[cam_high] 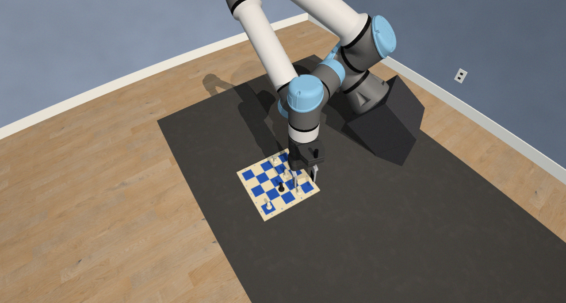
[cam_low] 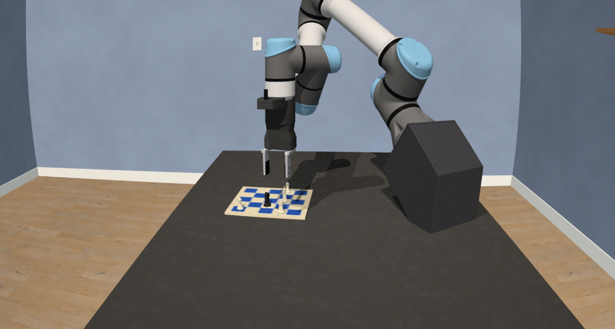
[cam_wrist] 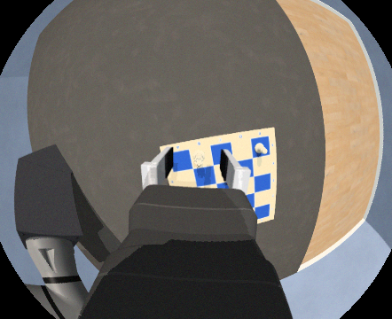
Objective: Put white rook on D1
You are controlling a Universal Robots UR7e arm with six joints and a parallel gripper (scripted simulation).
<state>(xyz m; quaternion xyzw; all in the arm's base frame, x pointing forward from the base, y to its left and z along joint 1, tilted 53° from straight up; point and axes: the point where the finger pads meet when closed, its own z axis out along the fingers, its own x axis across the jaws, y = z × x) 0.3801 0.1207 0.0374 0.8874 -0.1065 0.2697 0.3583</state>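
The white rook is 1 cm behind my hand, 3 cm to the right of it and 11 cm below it. The rest, counted from my hand: black piece (3 cm ahead, 8 cm to the right, 11 cm below); then blue-and-cream chessboard (2 cm ahead, 11 cm to the right, 13 cm below).
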